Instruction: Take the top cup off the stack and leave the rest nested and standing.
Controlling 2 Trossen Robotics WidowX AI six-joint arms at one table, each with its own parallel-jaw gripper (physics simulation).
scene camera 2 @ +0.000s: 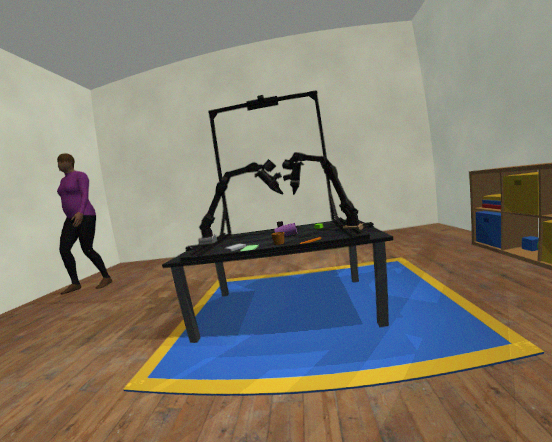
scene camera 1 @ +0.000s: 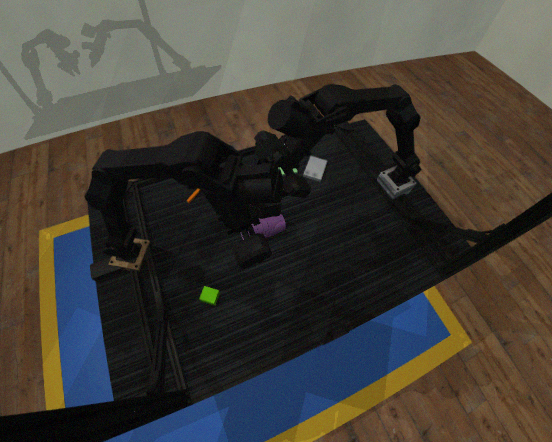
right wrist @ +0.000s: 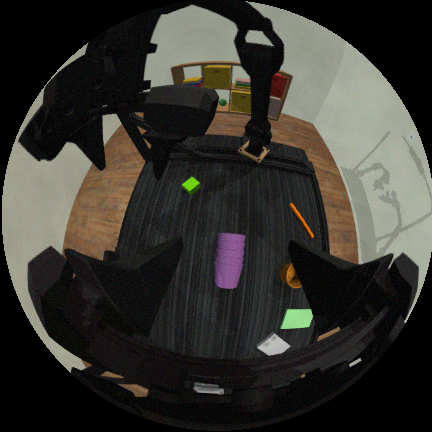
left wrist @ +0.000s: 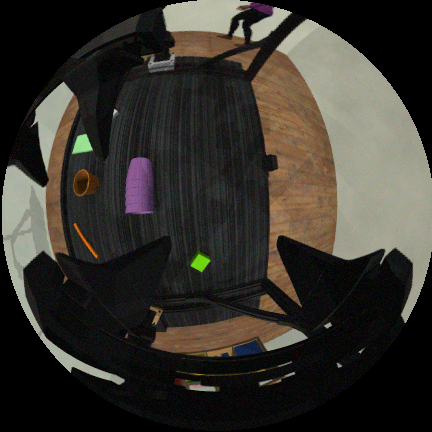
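Pixels of known places: left gripper, fingertip midpoint: [scene camera 2: 294, 193] [right wrist: 127, 172] [left wrist: 224, 241]; right gripper, fingertip midpoint: [scene camera 2: 282, 194] [right wrist: 237, 244] [left wrist: 67, 171]; left arm's base, origin of the base link: [scene camera 2: 353, 225] [scene camera 1: 129, 252] [right wrist: 253, 149]; right arm's base, origin of the base link: [scene camera 2: 207, 236] [scene camera 1: 398, 177] [left wrist: 161, 57].
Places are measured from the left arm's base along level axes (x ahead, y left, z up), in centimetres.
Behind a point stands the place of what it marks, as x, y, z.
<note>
A stack of nested purple cups [scene camera 1: 270, 226] [scene camera 2: 286, 229] {37.4, 17.9, 2.1} [left wrist: 139, 186] {40.1, 13.7, 4.3} [right wrist: 230, 260] {40.0, 15.4, 4.5} lies on its side on the dark table [scene camera 1: 320, 280] {60.2, 1.5, -2.9} [scene camera 2: 345, 234] {0.8, 12.9, -2.9} [left wrist: 215, 125] {67.9, 6.7, -2.9} [right wrist: 180, 220] {39.4, -3.6, -2.9}. Its several rims lie close together toward one end, and the narrower closed end points toward the right arm's base. My left gripper [scene camera 2: 289, 185] {40.5, -2.2, 24.0} [left wrist: 224, 241] {40.5, -2.2, 24.0} is open and empty, high above the table. My right gripper [scene camera 2: 280, 184] {39.4, 13.2, 24.5} [right wrist: 237, 244] {39.4, 13.2, 24.5} is open and empty, also high above the table. In scene camera 1 the left arm hides part of the stack.
An orange-brown cup [scene camera 2: 278, 238] {30.9, 36.0, 0.8} [left wrist: 85, 183] {32.1, 36.1, -2.2} [right wrist: 290, 275] {33.2, 34.9, -2.5}, an orange stick [scene camera 1: 193, 195] {13.2, 25.5, -2.0} [left wrist: 86, 241] {14.7, 28.3, -2.2}, a green block [scene camera 1: 209, 295] {28.2, -8.9, -0.1} [right wrist: 191, 185] {28.5, -7.8, -0.1}, a pale green sheet [left wrist: 83, 144] {42.8, 46.5, -1.9} [right wrist: 297, 319] {44.1, 46.9, -1.9} and a white block [scene camera 1: 315, 168] {55.8, 45.5, -1.4} [right wrist: 273, 344] {55.0, 45.0, -1.4} lie around the stack. The two grippers hang close together.
</note>
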